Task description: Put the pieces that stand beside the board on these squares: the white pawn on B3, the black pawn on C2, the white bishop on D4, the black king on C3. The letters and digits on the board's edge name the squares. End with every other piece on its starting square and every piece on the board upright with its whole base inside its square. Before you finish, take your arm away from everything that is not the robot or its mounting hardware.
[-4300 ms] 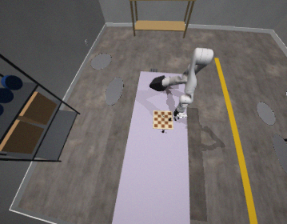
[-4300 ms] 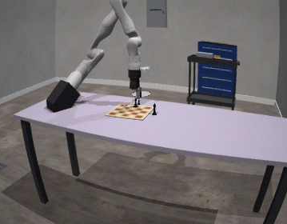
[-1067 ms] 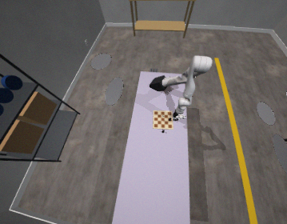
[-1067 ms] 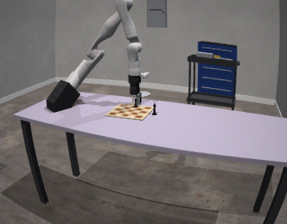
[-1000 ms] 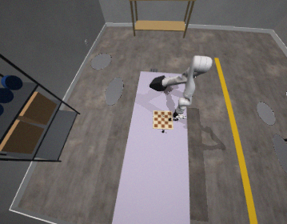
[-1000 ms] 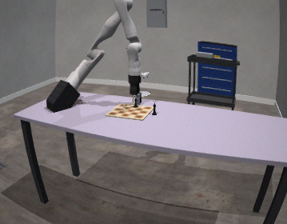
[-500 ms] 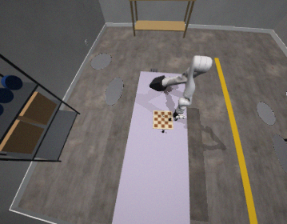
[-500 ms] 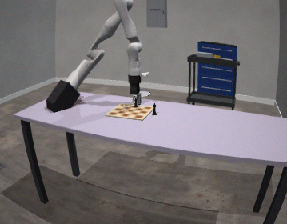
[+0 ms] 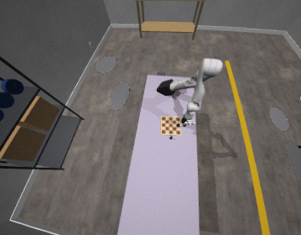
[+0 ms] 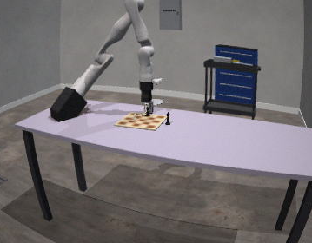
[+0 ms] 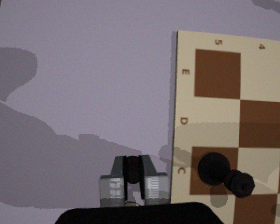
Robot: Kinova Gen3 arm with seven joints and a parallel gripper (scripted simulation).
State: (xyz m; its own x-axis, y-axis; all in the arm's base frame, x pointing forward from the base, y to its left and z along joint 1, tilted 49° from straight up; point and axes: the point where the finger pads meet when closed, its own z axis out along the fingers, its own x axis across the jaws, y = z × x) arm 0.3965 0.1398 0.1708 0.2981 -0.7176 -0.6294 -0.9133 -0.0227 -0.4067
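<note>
My gripper is now 10 mm above the black pawn. From my hand the other things lie so: white pawn 140 mm to the right; chessboard 30 mm ahead, 140 mm to the right, 20 mm below; white bishop 40 mm behind, 10 mm to the right.
</note>
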